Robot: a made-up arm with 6 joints.
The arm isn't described. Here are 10 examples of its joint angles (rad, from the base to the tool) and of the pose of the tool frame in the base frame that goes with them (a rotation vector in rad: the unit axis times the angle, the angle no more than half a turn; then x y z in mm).
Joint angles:
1: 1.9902 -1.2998 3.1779 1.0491 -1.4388 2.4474
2: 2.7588 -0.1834 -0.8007 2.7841 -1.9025 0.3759
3: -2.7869 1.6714 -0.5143 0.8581 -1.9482 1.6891
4: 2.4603 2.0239 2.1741 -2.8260 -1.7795 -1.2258
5: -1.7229 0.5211 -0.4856 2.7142 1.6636 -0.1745
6: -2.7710 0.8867 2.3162 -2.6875 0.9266 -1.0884
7: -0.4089 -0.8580 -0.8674 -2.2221 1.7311 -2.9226
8: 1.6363 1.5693 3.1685 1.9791 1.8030 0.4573
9: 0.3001 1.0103 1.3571 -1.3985 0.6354 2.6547
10: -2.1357 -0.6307 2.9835 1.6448 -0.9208 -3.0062
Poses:
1: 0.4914 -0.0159 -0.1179 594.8 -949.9 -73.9
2: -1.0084 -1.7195 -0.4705 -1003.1 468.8 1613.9
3: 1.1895 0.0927 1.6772 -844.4 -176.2 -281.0
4: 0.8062 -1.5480 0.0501 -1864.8 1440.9 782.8
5: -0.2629 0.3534 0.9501 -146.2 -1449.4 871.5
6: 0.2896 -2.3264 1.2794 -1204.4 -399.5 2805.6
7: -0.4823 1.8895 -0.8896 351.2 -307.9 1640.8
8: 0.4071 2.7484 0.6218 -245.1 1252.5 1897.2
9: -1.0537 -0.1532 -0.5344 2319.0 606.2 2063.5
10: -1.1601 -1.1847 1.8423 694.4 1365.5 989.6
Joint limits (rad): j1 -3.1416..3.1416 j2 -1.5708..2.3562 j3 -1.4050..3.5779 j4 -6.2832..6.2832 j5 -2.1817..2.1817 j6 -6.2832..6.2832
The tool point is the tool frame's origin. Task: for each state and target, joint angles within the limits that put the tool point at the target. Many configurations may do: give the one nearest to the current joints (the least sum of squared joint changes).
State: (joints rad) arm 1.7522 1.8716 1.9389 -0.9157 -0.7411 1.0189
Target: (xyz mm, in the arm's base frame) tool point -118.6 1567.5 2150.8
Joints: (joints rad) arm 1.5805 1.5040 2.8637 -0.9717 -0.7587 1.0189
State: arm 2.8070 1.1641 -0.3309 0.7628 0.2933 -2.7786
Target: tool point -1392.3 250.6 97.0
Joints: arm 2.9381 0.9910 -0.6112 0.7753 0.2860 -2.7786
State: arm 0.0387 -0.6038 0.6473 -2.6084 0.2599 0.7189
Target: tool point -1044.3 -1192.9 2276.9
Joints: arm 0.8303 -1.2951 0.6789 -2.5835 0.3604 0.7189
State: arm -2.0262 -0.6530 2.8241 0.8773 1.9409 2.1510
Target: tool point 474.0 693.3 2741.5
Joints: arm -1.9972 -0.1370 2.0275 0.9340 1.7168 2.1510
